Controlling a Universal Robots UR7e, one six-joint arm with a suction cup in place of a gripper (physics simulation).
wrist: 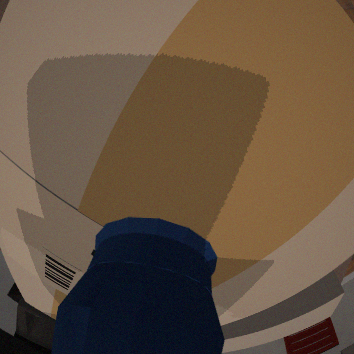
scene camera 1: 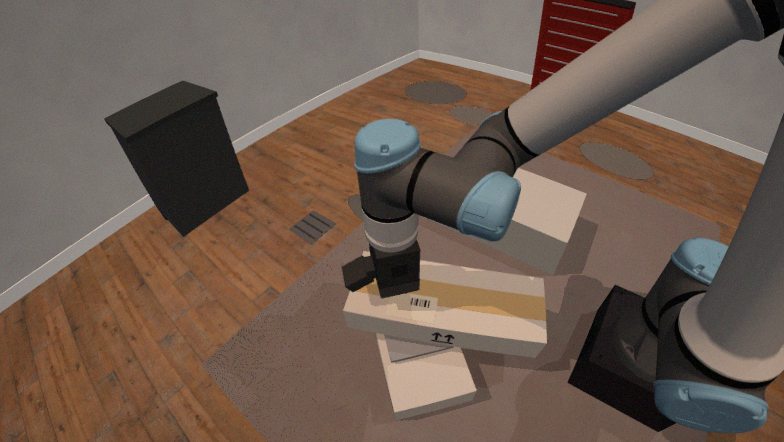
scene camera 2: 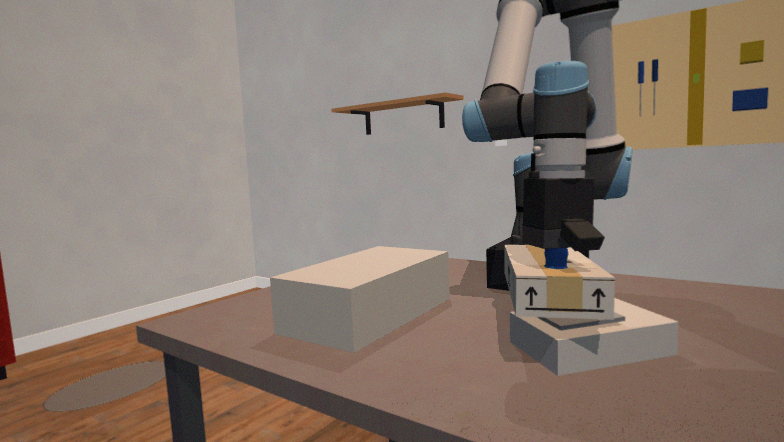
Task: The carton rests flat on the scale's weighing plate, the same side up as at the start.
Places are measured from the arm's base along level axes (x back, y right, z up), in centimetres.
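Where they show: hand, tool point: (wrist: 160, 231); arm's base, link origin: (scene camera 1: 651, 345).
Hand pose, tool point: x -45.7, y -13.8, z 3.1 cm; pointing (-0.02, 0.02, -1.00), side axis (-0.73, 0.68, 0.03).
Observation:
Each offset is from my tool point to the top centre of the thing. Level surfaces: height alone.
The carton {dx +8.8, dy +3.4, dz +1.7 cm} (scene camera 1: 483, 329) (scene camera 2: 592, 296) (wrist: 290, 165) is long and white with a tan tape band, a barcode label and arrows pointing up. My gripper, a blue suction cup under a black body (scene camera 1: 399, 282) (scene camera 2: 556, 260) (wrist: 145, 270), presses on its top near one end and holds it. That end is a little above the scale's grey weighing plate {dx +4.7, dy -1.3, dz -6.9 cm} (scene camera 1: 417, 353) (scene camera 2: 584, 322), with a thin gap in scene view 2. The far end reaches toward the robot base; its underside is hidden. The scale {dx +7.3, dy -3.8, dz -6.9 cm} (scene camera 1: 433, 384) (scene camera 2: 614, 351) is a low white box, turned relative to the carton.
A large plain box {dx +6.8, dy +40.5, dz -2.5 cm} (scene camera 1: 549, 208) (scene camera 2: 362, 296) stands on the brown table {dz -13.9 cm} (scene camera 1: 285, 356) (scene camera 2: 433, 378) beside the carton. The black robot base (scene camera 1: 614, 356) stands on the table beyond the carton's far end. A dark cabinet (scene camera 1: 183, 170) and a red tool chest (scene camera 1: 565, 49) (wrist: 312, 337) are farther off.

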